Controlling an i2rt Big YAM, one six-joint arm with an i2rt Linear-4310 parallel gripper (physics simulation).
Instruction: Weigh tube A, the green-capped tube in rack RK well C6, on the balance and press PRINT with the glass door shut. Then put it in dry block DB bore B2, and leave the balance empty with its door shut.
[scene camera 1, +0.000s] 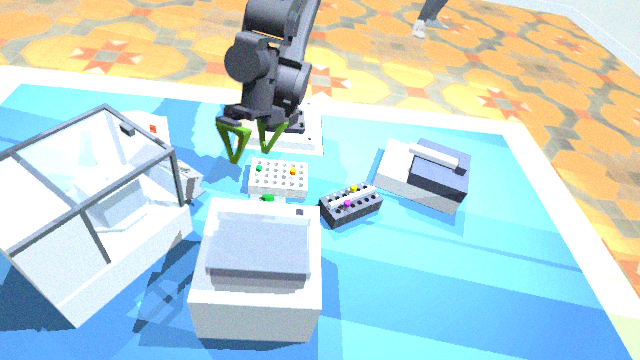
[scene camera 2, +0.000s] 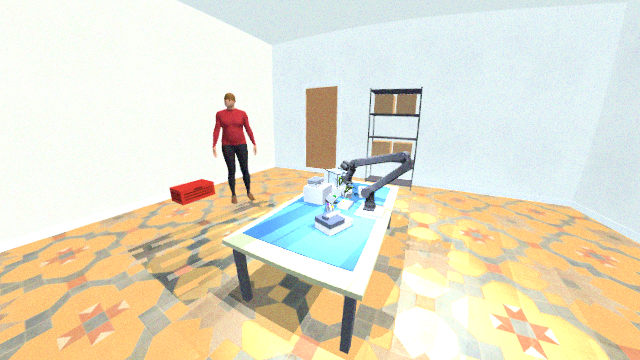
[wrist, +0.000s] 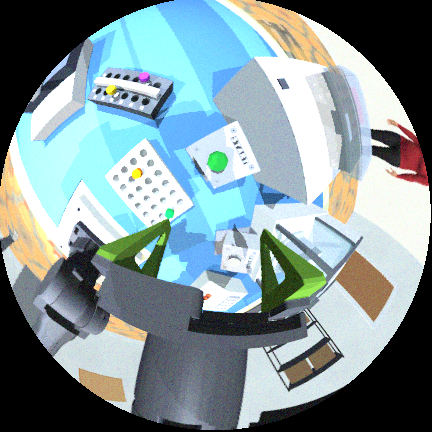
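Rack RK is white, with rows of wells. The green-capped tube stands in a well near one corner. My gripper is open and empty, above and beside the rack on its arm-base side; in the wrist view one fingertip appears close to the green cap. The balance is a glass case on a white base; its door state is unclear. A dark block, seemingly dry block DB, has bores, a white bar, and yellow and magenta caps.
An orange-yellow-capped tube stands in the rack. A panel with a large green button lies between the rack and a large white lidded device. A small labelled box stands by the balance. A grey-white device stands right.
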